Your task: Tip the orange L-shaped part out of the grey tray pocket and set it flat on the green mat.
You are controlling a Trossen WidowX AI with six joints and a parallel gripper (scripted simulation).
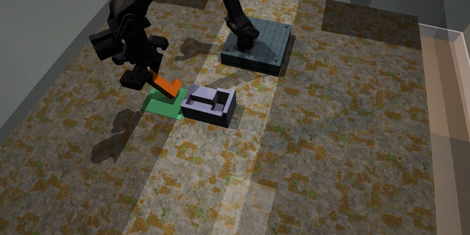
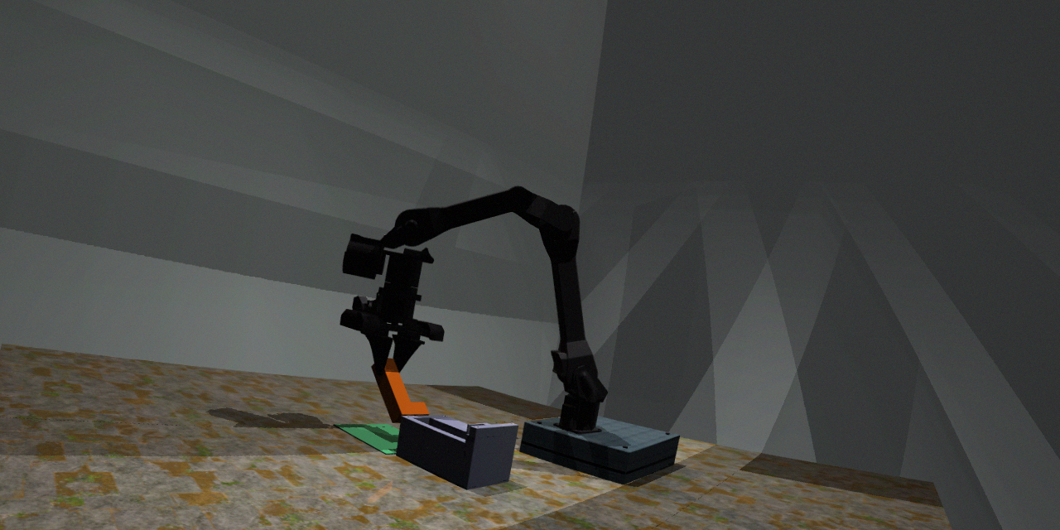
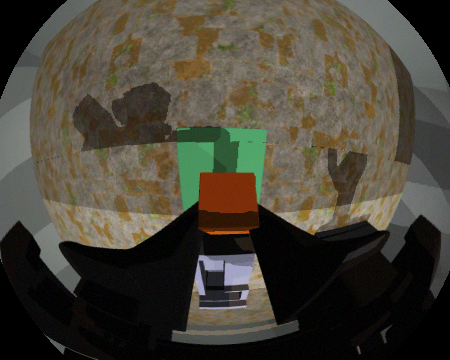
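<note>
The green mat lies 2 cm to the left of my gripper tip and 12 cm below it. Round my gripper tip: orange L-shaped part (2 cm behind, 3 cm to the left, 3 cm below).
</note>
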